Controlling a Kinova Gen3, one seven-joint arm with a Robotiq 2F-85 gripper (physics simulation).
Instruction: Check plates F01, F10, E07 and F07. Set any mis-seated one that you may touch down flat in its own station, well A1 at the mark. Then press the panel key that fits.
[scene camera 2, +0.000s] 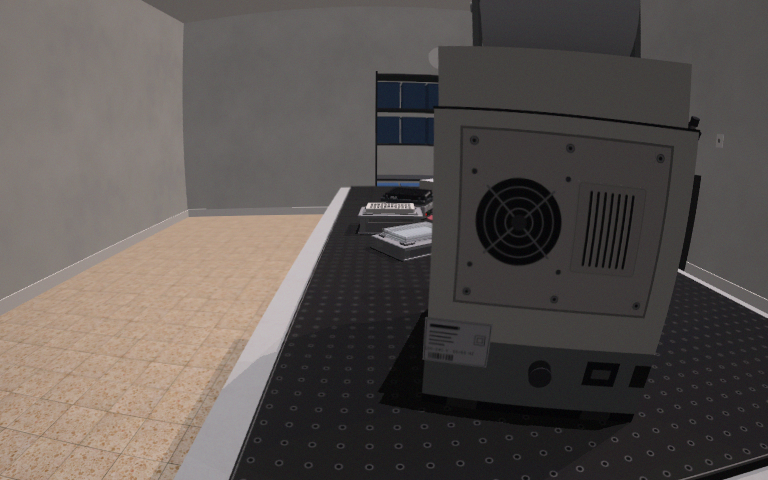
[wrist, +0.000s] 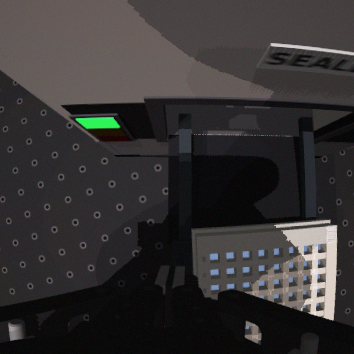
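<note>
In the wrist view a pale plate with square wells showing blue lies at the lower right, by two dark rails in front of a machine with a SEALER sign. My gripper is shut and empty, left of the plate's near part in the view; the gripper body hides the plate's lower edge. In scene camera 2 a pale plate sits on a grey station, and a clear or whitish plate sits on a nearer grey device. Plate names cannot be read. The panel keys do not show.
A lit green lamp is on the sealer's front. In scene camera 2 a large grey machine hides much of the perforated bench top. A dark item lies farther back, and a shelf unit stands behind.
</note>
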